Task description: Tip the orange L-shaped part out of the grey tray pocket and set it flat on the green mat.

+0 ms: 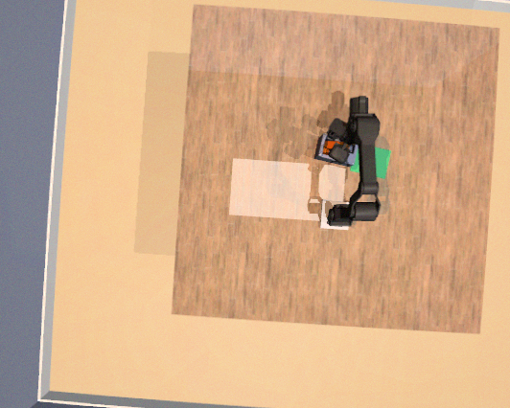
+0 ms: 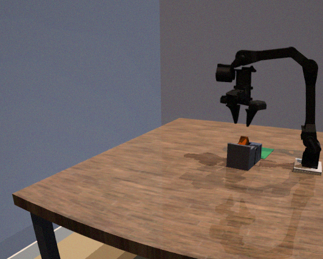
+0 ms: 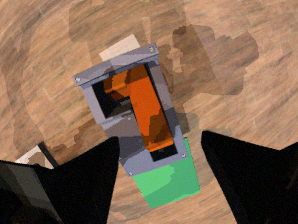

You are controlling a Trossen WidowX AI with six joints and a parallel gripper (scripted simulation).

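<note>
The orange L-shaped part is 20 mm behind my gripper tip, 20 mm to the left of it and 110 mm below it. Round my gripper tip: green mat (30 mm behind, 160 mm to the right, 160 mm below).
</note>
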